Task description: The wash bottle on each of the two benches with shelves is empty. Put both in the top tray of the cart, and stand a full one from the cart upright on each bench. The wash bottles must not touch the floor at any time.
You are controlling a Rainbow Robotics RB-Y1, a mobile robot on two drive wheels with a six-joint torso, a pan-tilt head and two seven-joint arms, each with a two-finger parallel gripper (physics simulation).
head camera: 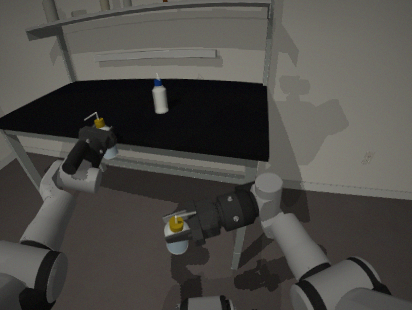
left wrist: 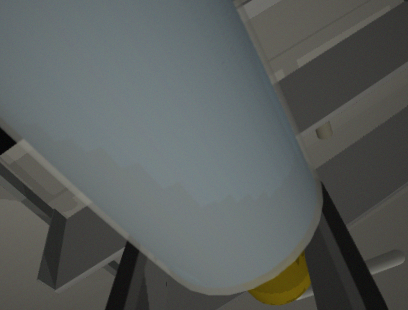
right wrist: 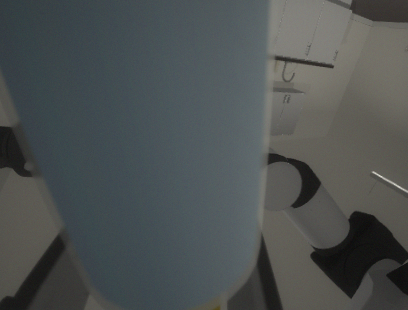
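Observation:
My left gripper (head camera: 106,137) (left wrist: 231,201) is shut on a yellow-capped wash bottle (head camera: 111,151) (left wrist: 165,125) with pale blue liquid. It holds the bottle roughly upright at the bench's front edge, left of centre; whether its base is over the top cannot be told. My right gripper (head camera: 172,229) (right wrist: 160,270) is shut on another yellow-capped wash bottle (head camera: 177,246) (right wrist: 150,150) with blue liquid, held in the air in front of the bench, above the floor. A black-topped bench (head camera: 215,110) with a shelf (head camera: 150,12) stands ahead. The cart does not show in the head view.
A white bottle with a blue cap (head camera: 160,99) stands upright near the middle of the bench top. Bottles stand on the shelf above. A bench leg (head camera: 238,250) is below my right gripper. A wall is behind and to the right. White cabinets (right wrist: 312,30) show in the right wrist view.

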